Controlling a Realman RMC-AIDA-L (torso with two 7-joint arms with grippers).
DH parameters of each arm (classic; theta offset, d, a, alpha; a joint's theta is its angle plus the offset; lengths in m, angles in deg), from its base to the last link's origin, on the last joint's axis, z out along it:
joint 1: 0 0.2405 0 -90
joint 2: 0 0 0 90
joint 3: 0 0.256 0 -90
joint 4: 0 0 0 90
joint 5: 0 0.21 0 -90
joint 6: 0 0 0 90
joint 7: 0 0.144 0 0
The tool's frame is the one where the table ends.
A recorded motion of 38 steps. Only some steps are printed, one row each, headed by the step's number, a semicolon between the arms.
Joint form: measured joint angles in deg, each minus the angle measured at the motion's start. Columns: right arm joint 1, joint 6, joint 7, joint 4, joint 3, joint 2, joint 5; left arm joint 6, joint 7, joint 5, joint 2, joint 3, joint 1, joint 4.
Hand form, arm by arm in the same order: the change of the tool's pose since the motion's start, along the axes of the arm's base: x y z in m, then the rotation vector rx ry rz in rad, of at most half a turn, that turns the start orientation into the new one. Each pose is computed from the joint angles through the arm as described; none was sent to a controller.
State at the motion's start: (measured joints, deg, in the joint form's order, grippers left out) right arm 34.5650 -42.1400 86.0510 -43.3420 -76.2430 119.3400 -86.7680; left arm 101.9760 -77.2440 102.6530 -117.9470 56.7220 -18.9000 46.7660
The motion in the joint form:
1: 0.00 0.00 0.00 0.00 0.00 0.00 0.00; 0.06 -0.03 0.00 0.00 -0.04 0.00 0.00
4: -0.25 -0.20 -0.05 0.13 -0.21 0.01 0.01; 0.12 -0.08 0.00 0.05 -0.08 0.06 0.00
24: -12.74 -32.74 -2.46 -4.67 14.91 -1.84 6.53; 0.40 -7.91 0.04 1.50 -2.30 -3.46 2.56
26: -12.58 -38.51 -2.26 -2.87 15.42 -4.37 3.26; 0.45 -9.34 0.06 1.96 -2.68 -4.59 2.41
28: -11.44 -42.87 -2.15 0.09 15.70 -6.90 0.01; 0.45 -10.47 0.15 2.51 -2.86 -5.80 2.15
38: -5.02 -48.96 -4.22 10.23 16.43 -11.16 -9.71; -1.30 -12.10 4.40 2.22 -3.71 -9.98 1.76
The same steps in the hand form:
1: 0.0000 0.0000 0.0000 0.0000 0.0000 0.0000; 0.0000 -0.0001 0.0001 -0.0004 -0.0008 0.0003
4: 0.0018 -0.0018 -0.0014 -0.0065 -0.0012 -0.0020; -0.0004 -0.0004 0.0005 -0.0008 -0.0007 0.0019
24: 0.0378 -0.0704 0.0641 -0.0824 0.3258 0.1133; 0.0138 0.0232 0.0204 -0.0069 0.0100 0.0403
26: 0.0479 -0.0819 0.0686 -0.1747 0.2837 0.1410; 0.0173 0.0287 0.0238 -0.0128 0.0109 0.0465
28: 0.0575 -0.0889 0.0715 -0.2647 0.2435 0.1492; 0.0209 0.0344 0.0268 -0.0191 0.0157 0.0473
38: 0.0696 -0.0917 0.0656 -0.4677 0.1339 0.1600; 0.0329 0.0519 0.0214 -0.0319 0.0763 0.0344

